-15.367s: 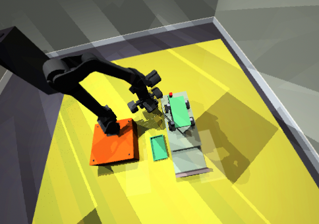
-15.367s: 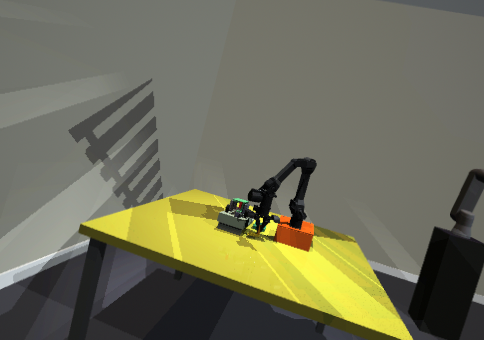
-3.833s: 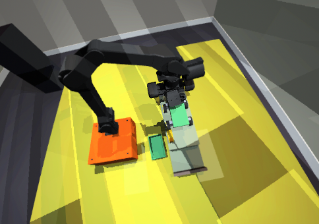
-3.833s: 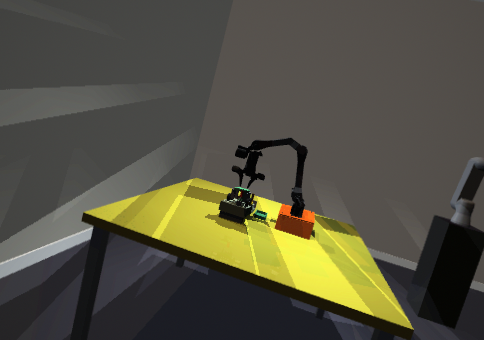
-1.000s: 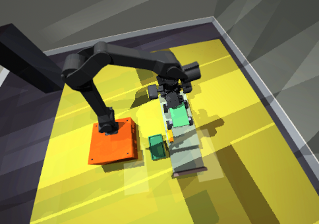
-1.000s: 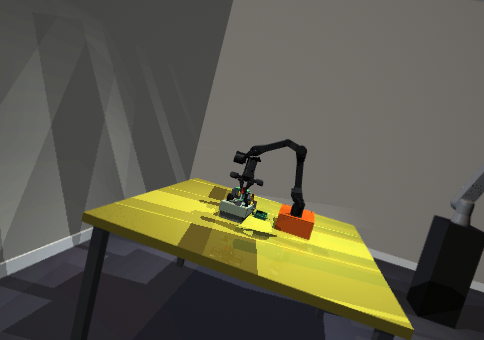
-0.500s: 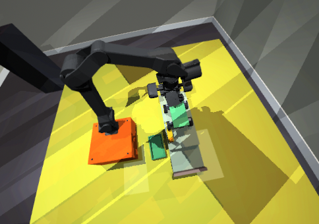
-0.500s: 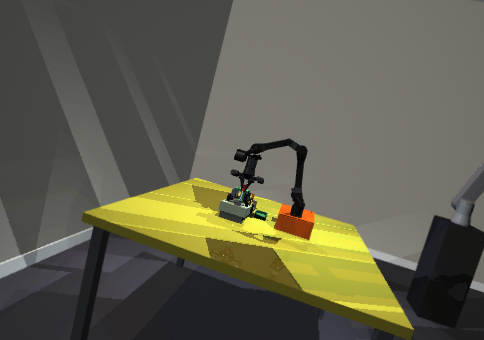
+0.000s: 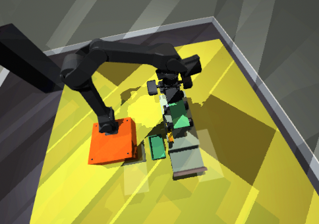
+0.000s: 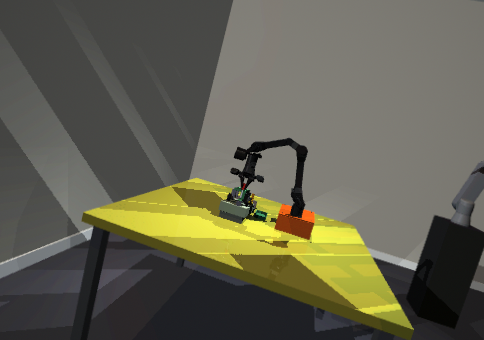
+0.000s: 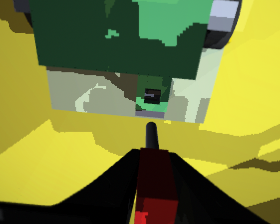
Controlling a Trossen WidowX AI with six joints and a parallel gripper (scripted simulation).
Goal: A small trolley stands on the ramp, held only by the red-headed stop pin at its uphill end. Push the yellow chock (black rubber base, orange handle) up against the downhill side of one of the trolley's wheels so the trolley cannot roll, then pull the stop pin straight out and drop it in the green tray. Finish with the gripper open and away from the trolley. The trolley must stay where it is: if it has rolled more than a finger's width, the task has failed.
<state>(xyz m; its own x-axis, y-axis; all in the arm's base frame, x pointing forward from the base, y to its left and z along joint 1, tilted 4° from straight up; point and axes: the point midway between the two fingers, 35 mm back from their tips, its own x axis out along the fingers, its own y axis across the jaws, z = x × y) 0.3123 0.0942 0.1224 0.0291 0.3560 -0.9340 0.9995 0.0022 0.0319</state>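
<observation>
Right now my gripper tip is 11 cm past the green tray, 22 cm to the left of it and 18 cm above it. Also, from my gripper tip: trolley (2 cm ahead, 11 cm to the right, 6 cm below); red-headed stop pin (right at my gripper tip); yellow chock (3 cm behind, 20 cm to the right, 9 cm below).
</observation>
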